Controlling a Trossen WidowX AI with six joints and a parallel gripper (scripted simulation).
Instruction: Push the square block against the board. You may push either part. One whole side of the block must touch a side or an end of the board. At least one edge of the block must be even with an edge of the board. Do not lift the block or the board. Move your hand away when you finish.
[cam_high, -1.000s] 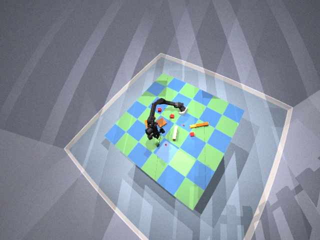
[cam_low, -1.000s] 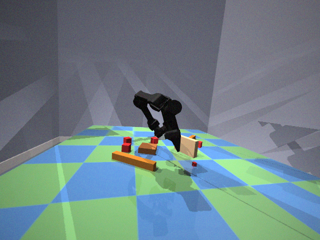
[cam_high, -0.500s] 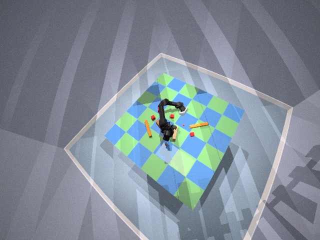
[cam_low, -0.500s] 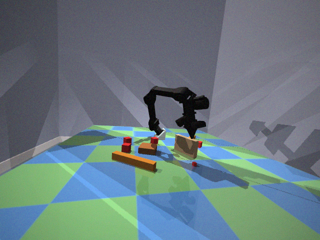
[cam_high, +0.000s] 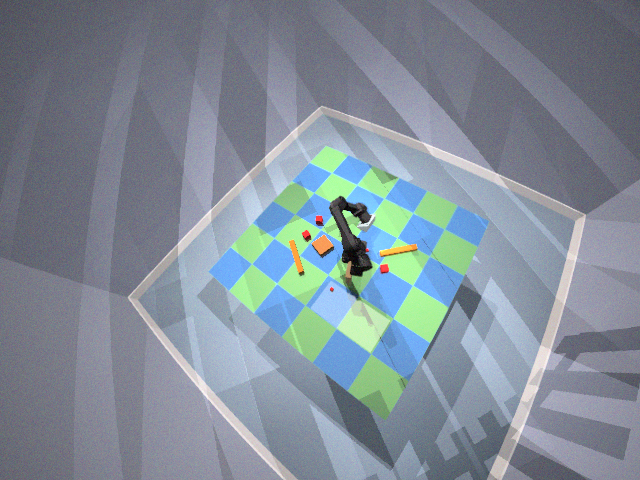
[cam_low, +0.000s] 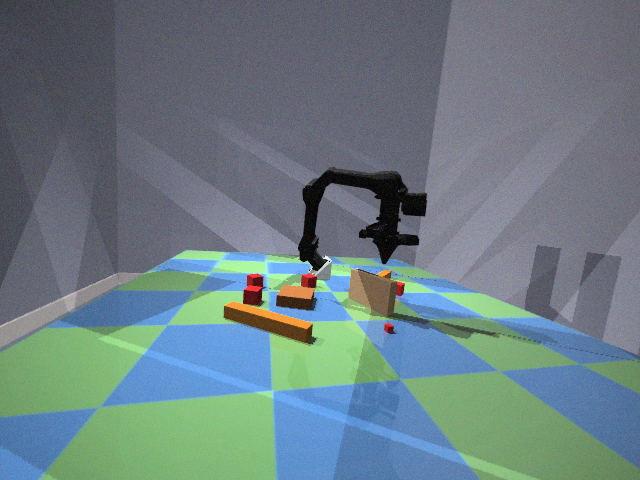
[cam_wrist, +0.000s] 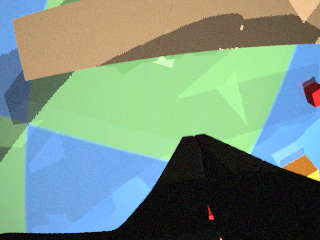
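Right now the board is 8 cm below my gripper tip, 4 cm to the right of it and 1 cm ahead of it. Round my gripper tip: square block: 26 cm to the right, 11 cm below, 6 cm behind.
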